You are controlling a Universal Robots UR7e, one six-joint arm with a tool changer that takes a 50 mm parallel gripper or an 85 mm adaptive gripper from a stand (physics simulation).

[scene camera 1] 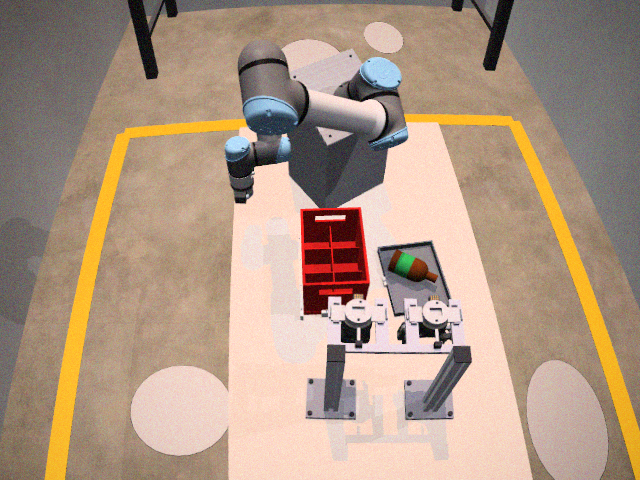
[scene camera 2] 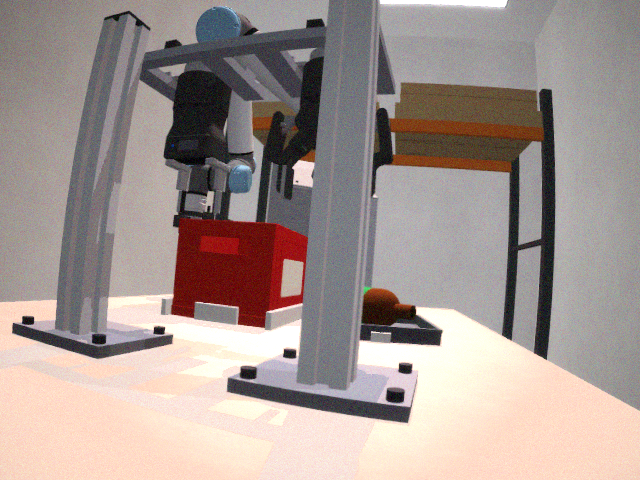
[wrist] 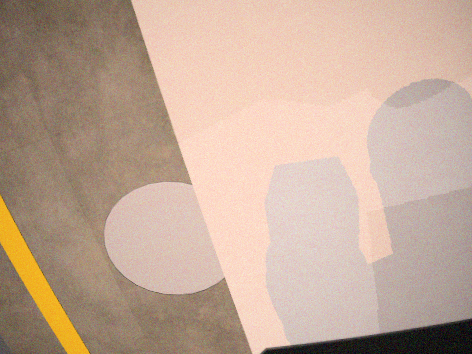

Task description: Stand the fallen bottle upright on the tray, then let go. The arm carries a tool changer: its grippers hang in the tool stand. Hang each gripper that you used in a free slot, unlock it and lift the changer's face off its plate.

In view: a parallel gripper (scene camera 2: 201, 104), a bottle (scene camera 2: 380, 306) and a tool stand (scene camera 2: 326, 376).
The parallel gripper shows as well in scene camera 1 (scene camera 1: 357, 313). The bottle shows as well in scene camera 1 (scene camera 1: 402, 264). The tool stand also shows in scene camera 1 (scene camera 1: 332, 397). The wrist view does not show the parallel gripper: it is out of frame. The wrist view does not show the bottle: it is out of frame.
